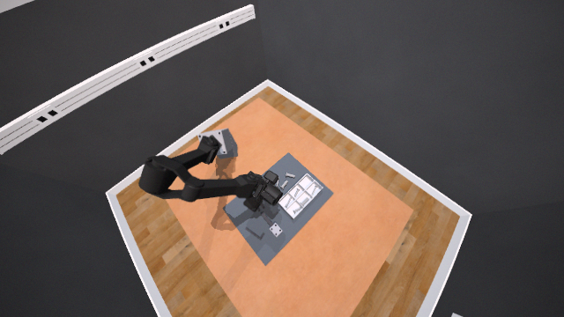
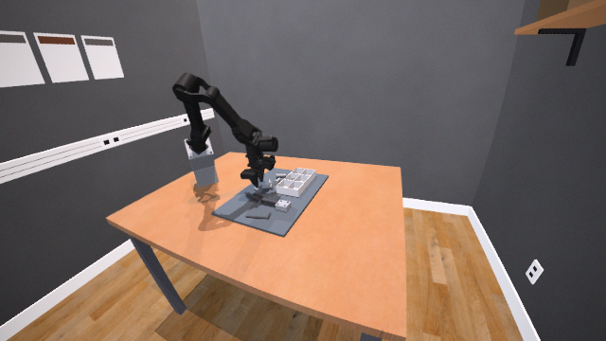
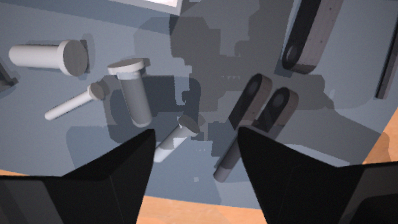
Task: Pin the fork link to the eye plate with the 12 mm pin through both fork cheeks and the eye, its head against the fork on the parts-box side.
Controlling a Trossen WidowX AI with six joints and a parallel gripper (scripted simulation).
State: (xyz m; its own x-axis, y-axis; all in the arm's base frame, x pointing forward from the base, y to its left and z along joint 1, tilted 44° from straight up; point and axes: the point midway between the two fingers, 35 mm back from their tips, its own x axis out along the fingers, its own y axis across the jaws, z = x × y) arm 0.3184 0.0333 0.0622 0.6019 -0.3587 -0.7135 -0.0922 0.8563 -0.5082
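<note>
Now: the dark fork link 7 cm below my hand and 5 cm to the right of it. Round my hand: grey mat (8 cm below, 6 cm ahead, 3 cm to the left); then thick headed pin (7 cm below, 5 cm to the left, 1 cm ahead); then dark flat bar (7 cm to the right, 7 cm below, 7 cm ahead).
</note>
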